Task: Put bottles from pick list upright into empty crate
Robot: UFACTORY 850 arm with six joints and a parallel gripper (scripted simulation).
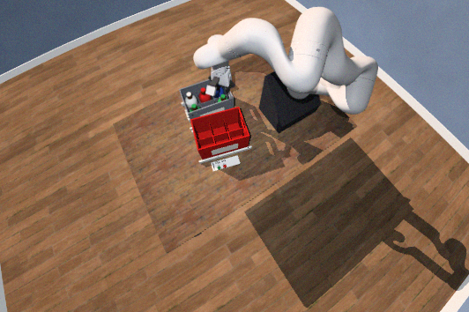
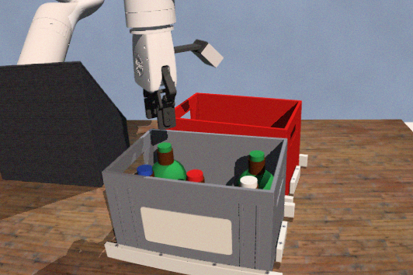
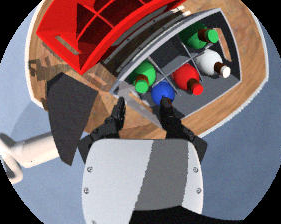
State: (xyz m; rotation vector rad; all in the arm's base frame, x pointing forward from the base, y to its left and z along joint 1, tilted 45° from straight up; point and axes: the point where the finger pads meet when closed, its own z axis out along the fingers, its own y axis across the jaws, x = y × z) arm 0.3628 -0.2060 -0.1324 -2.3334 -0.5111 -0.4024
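My hand is 2 cm past the blue-capped bottle, 8 cm to the left of it and 14 cm above it. Also, from my hand: grey crate 7 cm ahead, 7 cm to the right, 14 cm below; red-capped bottle 6 cm ahead, 11 cm to the right, 14 cm below; green-capped bottle 17 cm ahead, 5 cm to the right, 14 cm below.
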